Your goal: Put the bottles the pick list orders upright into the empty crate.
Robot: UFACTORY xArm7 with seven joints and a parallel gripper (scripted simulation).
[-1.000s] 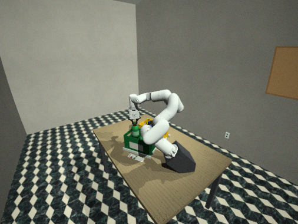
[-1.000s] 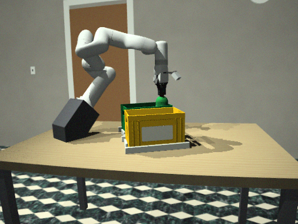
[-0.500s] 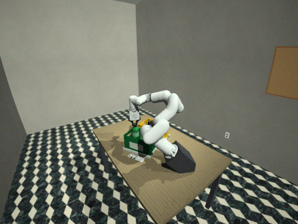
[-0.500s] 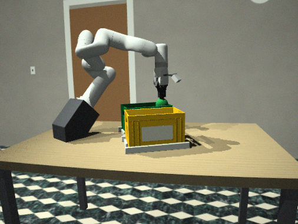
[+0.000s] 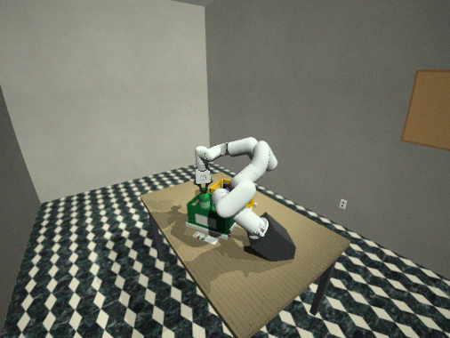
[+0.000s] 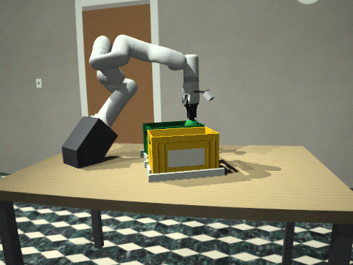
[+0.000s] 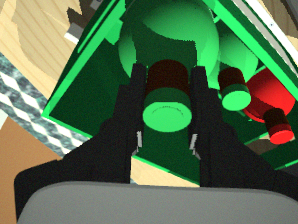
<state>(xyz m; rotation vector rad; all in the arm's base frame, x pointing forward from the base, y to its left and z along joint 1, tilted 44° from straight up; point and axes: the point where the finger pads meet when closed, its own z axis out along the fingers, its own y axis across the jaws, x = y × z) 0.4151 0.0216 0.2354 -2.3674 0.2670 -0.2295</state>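
The green-capped bottle lies 6 cm behind my hand, 6 cm to the right of it and 14 cm below it. Also, from my hand: red bottle 13 cm behind, 12 cm to the right, 14 cm below; then green crate 10 cm behind, 3 cm to the right, 14 cm below; then yellow crate 5 cm ahead, 22 cm to the right, 14 cm below.
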